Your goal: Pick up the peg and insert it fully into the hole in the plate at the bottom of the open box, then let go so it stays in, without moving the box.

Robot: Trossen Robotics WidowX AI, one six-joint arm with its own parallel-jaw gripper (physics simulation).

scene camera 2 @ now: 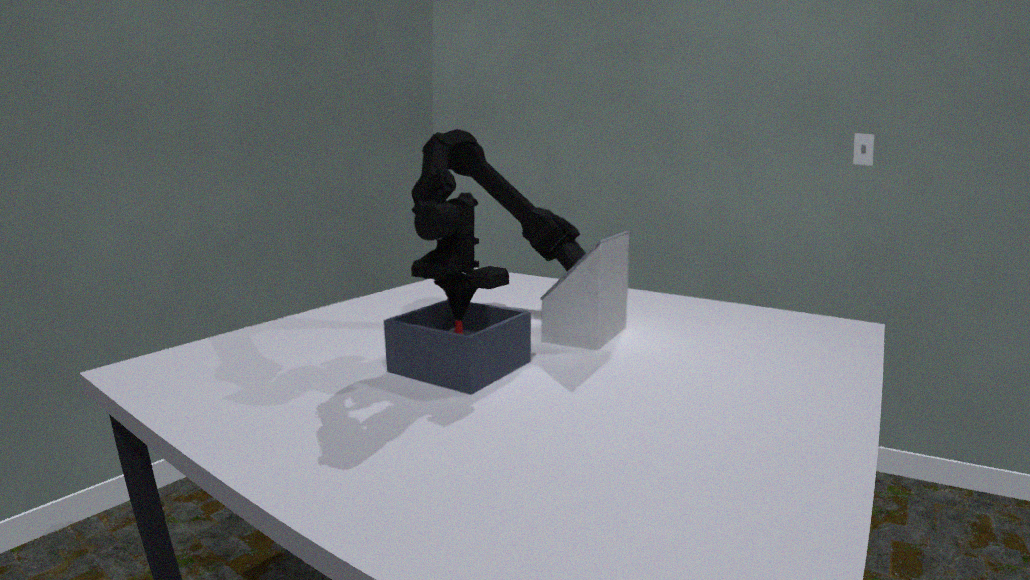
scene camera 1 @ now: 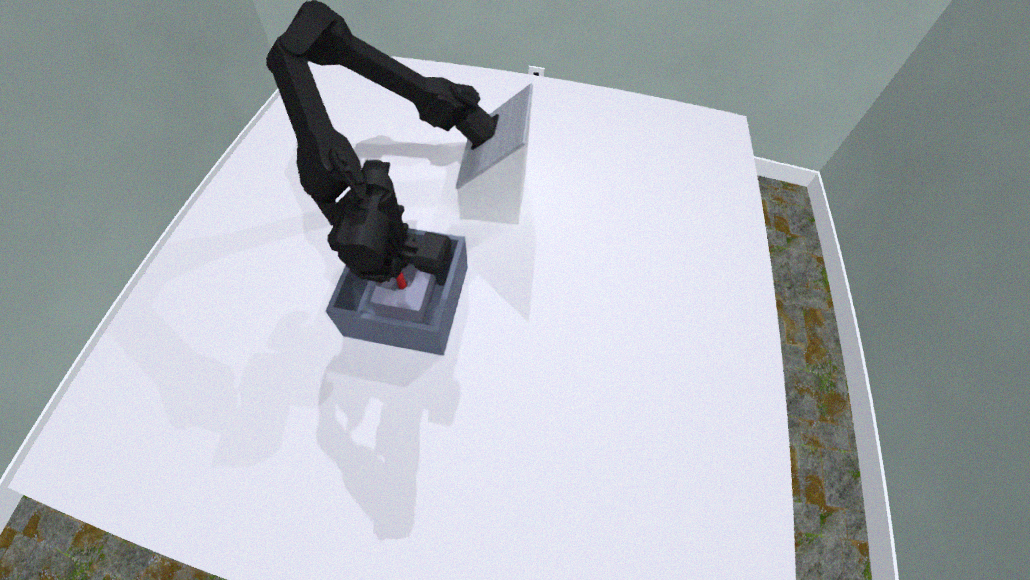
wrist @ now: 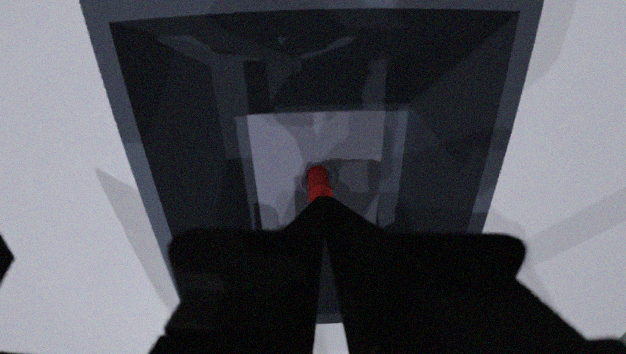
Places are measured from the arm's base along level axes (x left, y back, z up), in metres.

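Pixels of known places: gripper, fingertip midpoint: (scene camera 2: 459, 319) (wrist: 323, 204); arm's base, link origin: (scene camera 2: 582, 268) (scene camera 1: 485, 132).
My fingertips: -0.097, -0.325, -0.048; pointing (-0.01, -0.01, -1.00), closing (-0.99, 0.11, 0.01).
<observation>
For each thing: its top centre in the pictures, then the offset to it from my fingertips, as dx, dy, dz. Level surfaces: height alone.
- red peg, top centre: (wrist: 320, 195) (scene camera 1: 398, 275) (scene camera 2: 458, 321) +0.002, -0.004, -0.003
- pale plate, top centre: (wrist: 318, 179) (scene camera 1: 401, 283) +0.002, -0.004, -0.030
- open blue-grey box, top centre: (wrist: 321, 203) (scene camera 1: 397, 272) (scene camera 2: 458, 316) +0.002, -0.004, +0.007
- white table, surface height: dz -0.090
The red peg (scene camera 1: 401, 280) (scene camera 2: 459, 327) (wrist: 319, 182) stands roughly upright, its lower end at the round hole in the pale plate (scene camera 1: 421, 291) (wrist: 272, 145); part of the peg shows above the plate. How deep it sits cannot be told. The plate is at the bottom of the open blue-grey box (scene camera 1: 392, 338) (scene camera 2: 428, 356) (wrist: 506, 110). My gripper (scene camera 1: 401, 271) (scene camera 2: 459, 317) (wrist: 323, 204) is shut with nothing between its fingers. Its joined tips are at the peg's upper end and hide the top of it in the wrist view. Whether they touch it cannot be told.
The box walls surround the plate and peg on all sides. A grey wedge-shaped mount (scene camera 1: 493, 198) (scene camera 2: 605, 295) carries the arm's base behind the box. All stand on the white table (scene camera 1: 612, 360) (scene camera 2: 648, 432).
</observation>
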